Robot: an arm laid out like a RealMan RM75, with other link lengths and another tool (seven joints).
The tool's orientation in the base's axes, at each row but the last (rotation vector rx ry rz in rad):
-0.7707 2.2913 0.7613
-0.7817 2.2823 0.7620
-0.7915 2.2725 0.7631
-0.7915 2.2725 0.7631
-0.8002 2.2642 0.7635
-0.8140 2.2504 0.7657
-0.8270 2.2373 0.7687
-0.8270 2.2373 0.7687
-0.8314 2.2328 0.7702
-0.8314 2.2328 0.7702
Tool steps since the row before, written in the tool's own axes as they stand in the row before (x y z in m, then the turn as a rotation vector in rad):
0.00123 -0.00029 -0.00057 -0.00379 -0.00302 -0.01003
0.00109 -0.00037 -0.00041 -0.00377 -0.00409 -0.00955
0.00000 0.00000 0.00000 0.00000 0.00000 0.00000
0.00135 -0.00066 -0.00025 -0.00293 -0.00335 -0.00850
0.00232 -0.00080 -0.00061 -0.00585 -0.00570 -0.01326
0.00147 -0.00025 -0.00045 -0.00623 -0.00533 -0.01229
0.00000 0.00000 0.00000 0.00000 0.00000 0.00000
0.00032 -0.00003 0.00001 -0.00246 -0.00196 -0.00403
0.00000 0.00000 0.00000 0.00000 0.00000 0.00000
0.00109 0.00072 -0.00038 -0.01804 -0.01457 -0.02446
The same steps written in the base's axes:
-0.00081 -0.00098 -0.00056 0.00100 -0.00747 0.00820
-0.00059 -0.00088 -0.00060 0.00188 -0.00786 0.00754
0.00000 0.00000 0.00000 0.00000 0.00000 0.00000
-0.00049 -0.00106 -0.00098 0.00120 -0.00695 0.00651
-0.00112 -0.00173 -0.00147 0.00301 -0.01071 0.01089
-0.00089 -0.00098 -0.00082 0.00333 -0.00968 0.01065
0.00000 0.00000 0.00000 0.00000 0.00000 0.00000
-0.00017 -0.00012 -0.00024 0.00150 -0.00316 0.00373
0.00000 0.00000 0.00000 0.00000 0.00000 0.00000
-0.00131 -0.00019 -0.00033 0.01288 -0.01979 0.02405

